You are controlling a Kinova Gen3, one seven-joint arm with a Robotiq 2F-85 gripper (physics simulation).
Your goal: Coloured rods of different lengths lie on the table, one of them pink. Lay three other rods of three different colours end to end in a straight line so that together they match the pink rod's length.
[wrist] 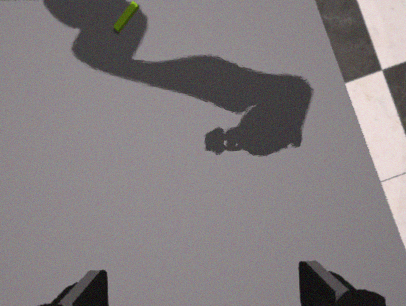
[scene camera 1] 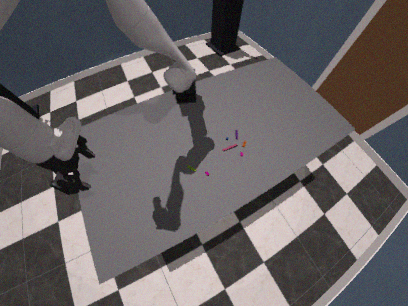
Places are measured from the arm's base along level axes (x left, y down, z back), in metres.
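Where they show: gripper, fingertip midpoint: (wrist: 204,287) (scene camera 1: 90,171).
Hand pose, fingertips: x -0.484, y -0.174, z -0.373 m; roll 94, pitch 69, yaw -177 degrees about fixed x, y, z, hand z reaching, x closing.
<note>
After its pixels a point has its place.
A long pink rod (scene camera 1: 230,148) @(x 0.061, y 0.199, z -0.398 m) lies on the grey table. Around it lie a purple rod (scene camera 1: 237,134) @(x 0.151, y 0.196, z -0.347 m), a tiny blue piece (scene camera 1: 227,138) @(x 0.085, y 0.199, z -0.336 m), a short orange rod (scene camera 1: 244,144) @(x 0.143, y 0.195, z -0.422 m) and a short magenta piece (scene camera 1: 242,154) @(x 0.094, y 0.196, z -0.465 m). A second magenta piece (scene camera 1: 207,173) @(x -0.129, y 0.196, z -0.454 m) and a yellow-green rod (scene camera 1: 191,168) @(x -0.186, y 0.197, z -0.386 m) (wrist: 126,17) @(x -0.187, y 0.196, z -0.385 m) lie apart from these, towards the gripper's side. The rods are separate, not in one line. My gripper (scene camera 1: 90,171) @(x -0.484, y -0.174, z -0.373 m) (wrist: 204,287) @(x -0.484, y -0.174, z -0.373 m) is open with nothing between its fingers, at the table's left side in the scene view, well away from the rods.
The grey table top (scene camera 1: 130,250) @(x -0.620, y 0.206, z -0.578 m) (wrist: 150,200) @(x -0.460, y 0.206, z -0.307 m) carries the arm's dark shadow (scene camera 1: 175,195) @(x -0.324, y 0.206, z -0.464 m) (wrist: 270,110) @(x -0.405, y 0.206, z -0.535 m), which reaches the green rod. A black post (scene camera 1: 226,25) stands behind the table. A checkered floor (scene camera 1: 285,225) (wrist: 370,105) surrounds it. A brown panel (scene camera 1: 370,65) is at the right.
</note>
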